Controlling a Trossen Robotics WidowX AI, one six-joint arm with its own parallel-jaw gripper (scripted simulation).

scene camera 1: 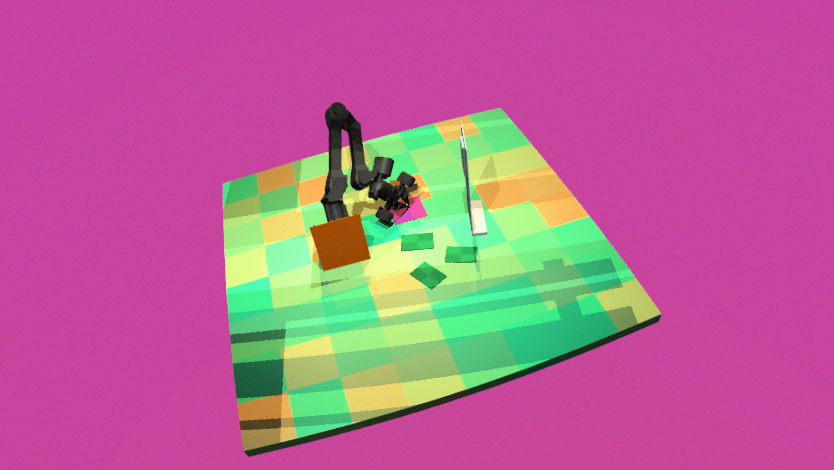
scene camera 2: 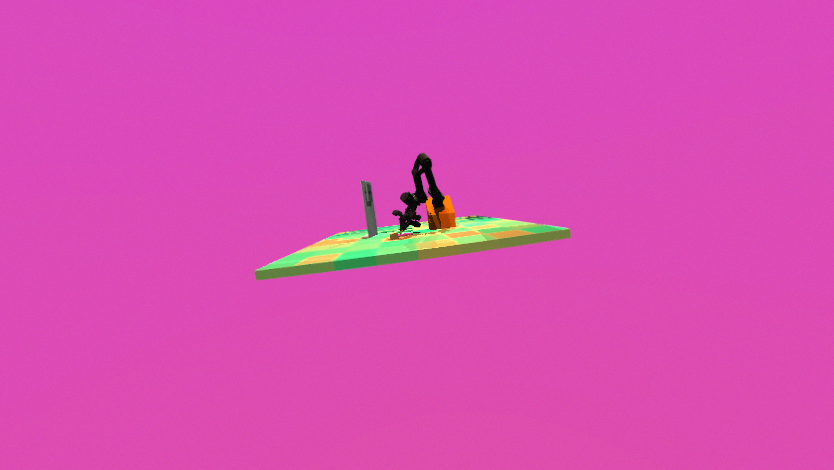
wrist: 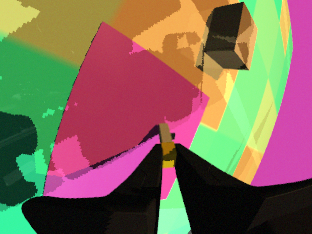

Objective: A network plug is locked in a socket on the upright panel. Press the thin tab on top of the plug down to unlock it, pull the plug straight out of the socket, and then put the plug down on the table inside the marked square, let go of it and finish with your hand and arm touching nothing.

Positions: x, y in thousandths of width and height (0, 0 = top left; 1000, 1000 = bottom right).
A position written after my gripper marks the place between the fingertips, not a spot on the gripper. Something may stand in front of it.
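Observation:
My gripper (scene camera 1: 489, 435) is visible to me, and the wrist view gives me the gripper as well, at (wrist: 537, 639). I see a pink marked square (wrist: 357, 524). There is a grey panel (scene camera 1: 573, 471) too.

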